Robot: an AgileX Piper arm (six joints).
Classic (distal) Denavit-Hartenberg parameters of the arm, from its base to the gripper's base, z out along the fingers. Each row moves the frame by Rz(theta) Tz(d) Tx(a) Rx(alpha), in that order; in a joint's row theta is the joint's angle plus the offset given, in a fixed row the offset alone. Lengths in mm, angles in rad.
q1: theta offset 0; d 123; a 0; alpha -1.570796
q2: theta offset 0.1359; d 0; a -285.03; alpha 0
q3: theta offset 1.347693; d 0; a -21.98; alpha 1.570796
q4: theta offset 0; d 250.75; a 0; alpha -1.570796
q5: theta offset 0; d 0; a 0; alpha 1.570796
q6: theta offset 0; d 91; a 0; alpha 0
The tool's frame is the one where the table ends.
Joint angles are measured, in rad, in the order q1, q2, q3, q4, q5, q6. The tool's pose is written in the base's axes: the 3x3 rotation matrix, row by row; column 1 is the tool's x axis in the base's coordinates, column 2 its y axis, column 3 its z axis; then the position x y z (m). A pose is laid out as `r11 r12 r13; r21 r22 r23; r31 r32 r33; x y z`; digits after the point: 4 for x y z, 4 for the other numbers.
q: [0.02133, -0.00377, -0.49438, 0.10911, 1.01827, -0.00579]
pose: -0.4219 -0.0838 0.9028; 0.0424 0.9928 0.1120; -0.9057 0.0855 -0.4153; -0.0035 0.0084 0.2796
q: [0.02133, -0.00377, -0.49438, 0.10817, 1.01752, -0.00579]
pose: -0.4212 -0.0833 0.9031; 0.0420 0.9929 0.1111; -0.9060 0.0847 -0.4147; -0.0035 0.0083 0.2797
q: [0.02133, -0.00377, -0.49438, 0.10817, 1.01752, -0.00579]
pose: -0.4212 -0.0833 0.9031; 0.0420 0.9929 0.1111; -0.9060 0.0847 -0.4147; -0.0035 0.0083 0.2797
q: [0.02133, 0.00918, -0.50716, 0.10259, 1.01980, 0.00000]
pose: -0.4236 -0.0778 0.9025; 0.0446 0.9933 0.1065; -0.9047 0.0854 -0.4173; -0.0030 0.0079 0.2831
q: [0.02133, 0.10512, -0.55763, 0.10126, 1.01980, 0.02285]
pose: -0.4658 -0.0625 0.8827; 0.0657 0.9923 0.1050; -0.8824 0.1069 -0.4581; 0.0074 0.0080 0.2971
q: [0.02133, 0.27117, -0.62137, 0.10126, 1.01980, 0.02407]
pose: -0.5535 -0.0507 0.8313; 0.0651 0.9925 0.1039; -0.8303 0.1116 -0.5461; 0.0317 0.0085 0.3123
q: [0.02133, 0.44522, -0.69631, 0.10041, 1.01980, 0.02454]
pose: -0.6330 -0.0390 0.7732; 0.0634 0.9928 0.1019; -0.7716 0.1135 -0.6259; 0.0614 0.0091 0.3265
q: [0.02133, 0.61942, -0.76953, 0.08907, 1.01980, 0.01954]
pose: -0.7071 -0.0283 0.7066; 0.0510 0.9946 0.0909; -0.7053 0.1003 -0.7018; 0.0953 0.0089 0.3348
